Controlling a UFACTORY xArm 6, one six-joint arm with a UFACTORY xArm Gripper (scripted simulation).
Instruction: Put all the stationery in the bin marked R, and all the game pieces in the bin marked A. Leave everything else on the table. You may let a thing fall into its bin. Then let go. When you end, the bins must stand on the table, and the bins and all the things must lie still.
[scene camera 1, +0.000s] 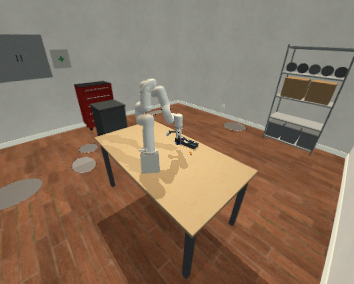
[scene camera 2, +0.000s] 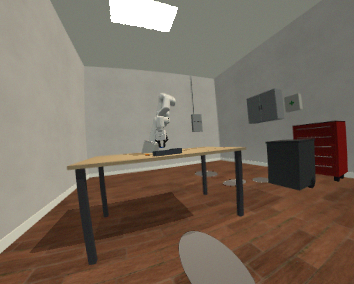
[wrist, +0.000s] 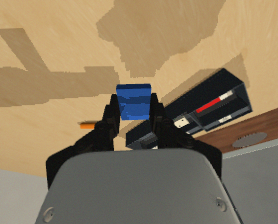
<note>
In view: my gripper (wrist: 134, 102) and a blue block (wrist: 134, 99).
</note>
